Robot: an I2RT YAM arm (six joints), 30 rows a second.
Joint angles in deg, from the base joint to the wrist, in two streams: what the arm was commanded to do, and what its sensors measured. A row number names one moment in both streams.
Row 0, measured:
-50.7, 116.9, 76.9, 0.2, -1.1, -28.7
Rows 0 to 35, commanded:
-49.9, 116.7, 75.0, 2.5, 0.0, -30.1
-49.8, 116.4, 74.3, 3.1, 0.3, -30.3
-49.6, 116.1, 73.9, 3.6, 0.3, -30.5
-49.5, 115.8, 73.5, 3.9, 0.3, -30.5
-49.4, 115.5, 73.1, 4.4, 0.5, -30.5
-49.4, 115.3, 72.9, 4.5, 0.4, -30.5
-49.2, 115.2, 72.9, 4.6, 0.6, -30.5
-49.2, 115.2, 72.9, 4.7, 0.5, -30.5
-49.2, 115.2, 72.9, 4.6, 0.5, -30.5
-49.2, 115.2, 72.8, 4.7, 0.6, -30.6
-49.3, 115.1, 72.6, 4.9, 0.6, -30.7
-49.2, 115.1, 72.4, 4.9, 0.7, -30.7
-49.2, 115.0, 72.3, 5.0, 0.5, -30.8
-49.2, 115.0, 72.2, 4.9, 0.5, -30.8
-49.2, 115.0, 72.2, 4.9, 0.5, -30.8
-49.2, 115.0, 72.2, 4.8, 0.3, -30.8
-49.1, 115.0, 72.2, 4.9, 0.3, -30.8
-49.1, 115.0, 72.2, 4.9, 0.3, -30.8
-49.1, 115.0, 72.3, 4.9, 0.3, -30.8
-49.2, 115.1, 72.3, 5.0, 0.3, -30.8
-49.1, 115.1, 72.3, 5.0, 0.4, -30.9
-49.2, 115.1, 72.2, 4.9, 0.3, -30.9
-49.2, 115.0, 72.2, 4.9, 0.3, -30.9
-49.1, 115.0, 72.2, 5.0, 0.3, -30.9
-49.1, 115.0, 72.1, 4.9, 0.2, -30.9
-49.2, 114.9, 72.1, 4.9, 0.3, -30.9
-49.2, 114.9, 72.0, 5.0, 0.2, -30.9
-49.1, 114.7, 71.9, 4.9, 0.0, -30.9
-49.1, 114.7, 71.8, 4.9, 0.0, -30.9
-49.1, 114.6, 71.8, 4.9, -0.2, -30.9
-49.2, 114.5, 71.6, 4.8, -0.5, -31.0
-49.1, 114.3, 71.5, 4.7, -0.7, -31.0
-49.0, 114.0, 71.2, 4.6, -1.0, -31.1
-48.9, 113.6, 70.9, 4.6, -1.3, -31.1
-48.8, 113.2, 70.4, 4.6, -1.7, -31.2
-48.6, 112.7, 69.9, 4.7, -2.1, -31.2
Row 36, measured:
-49.6, 115.7, 71.4, 5.2, -0.3, -30.2
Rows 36 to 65, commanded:
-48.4, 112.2, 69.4, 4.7, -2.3, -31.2
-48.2, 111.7, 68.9, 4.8, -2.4, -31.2
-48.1, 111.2, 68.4, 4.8, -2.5, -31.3
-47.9, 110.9, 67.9, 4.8, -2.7, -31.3
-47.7, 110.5, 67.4, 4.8, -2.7, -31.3
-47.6, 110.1, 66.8, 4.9, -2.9, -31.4
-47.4, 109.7, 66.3, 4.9, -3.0, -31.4
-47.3, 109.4, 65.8, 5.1, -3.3, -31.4
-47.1, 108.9, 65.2, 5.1, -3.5, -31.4
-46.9, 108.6, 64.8, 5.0, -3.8, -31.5
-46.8, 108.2, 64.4, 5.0, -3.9, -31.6
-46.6, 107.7, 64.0, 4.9, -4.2, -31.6
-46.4, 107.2, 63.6, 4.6, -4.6, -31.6
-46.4, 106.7, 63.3, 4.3, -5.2, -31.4
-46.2, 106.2, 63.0, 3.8, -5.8, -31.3
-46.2, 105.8, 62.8, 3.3, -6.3, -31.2
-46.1, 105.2, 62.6, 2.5, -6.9, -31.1
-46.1, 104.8, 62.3, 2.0, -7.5, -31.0
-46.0, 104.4, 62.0, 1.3, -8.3, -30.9
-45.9, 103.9, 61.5, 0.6, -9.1, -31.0
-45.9, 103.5, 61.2, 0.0, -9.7, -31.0
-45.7, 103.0, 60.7, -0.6, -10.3, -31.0
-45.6, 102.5, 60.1, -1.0, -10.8, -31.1
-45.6, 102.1, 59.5, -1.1, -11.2, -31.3
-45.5, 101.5, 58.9, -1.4, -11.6, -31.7
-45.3, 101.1, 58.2, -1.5, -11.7, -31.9
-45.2, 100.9, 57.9, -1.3, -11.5, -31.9
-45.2, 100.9, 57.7, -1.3, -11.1, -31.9
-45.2, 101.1, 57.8, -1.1, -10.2, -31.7
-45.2, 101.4, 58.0, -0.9, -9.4, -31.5
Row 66, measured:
-46.4, 102.1, 58.4, 1.9, -7.6, -30.5
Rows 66 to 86, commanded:
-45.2, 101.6, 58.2, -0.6, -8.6, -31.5
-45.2, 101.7, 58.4, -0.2, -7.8, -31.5
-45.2, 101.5, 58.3, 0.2, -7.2, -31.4
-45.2, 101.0, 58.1, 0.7, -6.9, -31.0
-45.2, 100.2, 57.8, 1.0, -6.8, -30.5
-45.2, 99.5, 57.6, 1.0, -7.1, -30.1
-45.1, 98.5, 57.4, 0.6, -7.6, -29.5
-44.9, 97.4, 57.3, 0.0, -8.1, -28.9
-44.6, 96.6, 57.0, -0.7, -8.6, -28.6
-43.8, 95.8, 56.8, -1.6, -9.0, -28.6
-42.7, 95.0, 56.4, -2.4, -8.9, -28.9
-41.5, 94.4, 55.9, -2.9, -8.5, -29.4
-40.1, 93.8, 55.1, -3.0, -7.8, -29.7
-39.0, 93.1, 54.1, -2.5, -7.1, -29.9
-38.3, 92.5, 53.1, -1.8, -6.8, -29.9
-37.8, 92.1, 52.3, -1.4, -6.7, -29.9
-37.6, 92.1, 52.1, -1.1, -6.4, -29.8
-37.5, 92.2, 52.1, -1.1, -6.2, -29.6
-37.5, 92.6, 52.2, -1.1, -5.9, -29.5
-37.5, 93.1, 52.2, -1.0, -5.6, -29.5
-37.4, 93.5, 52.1, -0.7, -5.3, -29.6
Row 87, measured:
-37.4, 92.8, 52.3, -0.4, -6.5, -29.4
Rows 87 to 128, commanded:
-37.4, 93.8, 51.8, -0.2, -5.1, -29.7
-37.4, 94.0, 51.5, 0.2, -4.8, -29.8
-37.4, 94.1, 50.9, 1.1, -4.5, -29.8
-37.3, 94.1, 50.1, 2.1, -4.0, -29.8
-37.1, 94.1, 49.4, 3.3, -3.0, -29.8
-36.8, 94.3, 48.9, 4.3, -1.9, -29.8
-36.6, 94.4, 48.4, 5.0, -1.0, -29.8
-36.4, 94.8, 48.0, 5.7, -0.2, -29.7
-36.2, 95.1, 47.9, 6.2, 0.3, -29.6
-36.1, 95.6, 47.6, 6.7, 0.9, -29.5
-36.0, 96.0, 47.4, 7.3, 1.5, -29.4
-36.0, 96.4, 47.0, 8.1, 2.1, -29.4
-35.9, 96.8, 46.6, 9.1, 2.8, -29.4
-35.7, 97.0, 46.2, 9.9, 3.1, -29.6
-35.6, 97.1, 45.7, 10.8, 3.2, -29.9
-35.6, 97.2, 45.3, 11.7, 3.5, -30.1
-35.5, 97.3, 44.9, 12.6, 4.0, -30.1
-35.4, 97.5, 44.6, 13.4, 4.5, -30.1
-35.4, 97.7, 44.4, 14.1, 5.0, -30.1
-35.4, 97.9, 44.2, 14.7, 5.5, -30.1
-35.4, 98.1, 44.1, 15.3, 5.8, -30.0
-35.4, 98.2, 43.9, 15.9, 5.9, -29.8
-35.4, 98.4, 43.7, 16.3, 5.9, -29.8
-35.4, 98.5, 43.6, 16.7, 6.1, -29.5
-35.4, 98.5, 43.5, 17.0, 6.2, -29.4
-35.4, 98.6, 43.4, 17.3, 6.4, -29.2
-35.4, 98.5, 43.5, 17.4, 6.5, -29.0
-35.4, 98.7, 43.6, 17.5, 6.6, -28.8
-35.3, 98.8, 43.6, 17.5, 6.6, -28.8
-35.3, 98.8, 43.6, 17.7, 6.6, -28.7
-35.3, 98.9, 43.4, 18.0, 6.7, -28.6
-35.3, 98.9, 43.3, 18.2, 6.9, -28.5
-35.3, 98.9, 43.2, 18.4, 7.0, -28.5
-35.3, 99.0, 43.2, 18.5, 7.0, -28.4
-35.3, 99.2, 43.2, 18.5, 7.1, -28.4
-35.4, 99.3, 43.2, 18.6, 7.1, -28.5
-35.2, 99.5, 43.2, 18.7, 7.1, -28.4
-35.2, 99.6, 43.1, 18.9, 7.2, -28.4
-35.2, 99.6, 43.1, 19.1, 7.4, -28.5
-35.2, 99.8, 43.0, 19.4, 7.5, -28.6
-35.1, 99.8, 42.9, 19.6, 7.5, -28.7
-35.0, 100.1, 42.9, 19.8, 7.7, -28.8
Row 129, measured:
-35.8, 98.7, 43.7, 18.6, 6.6, -28.9
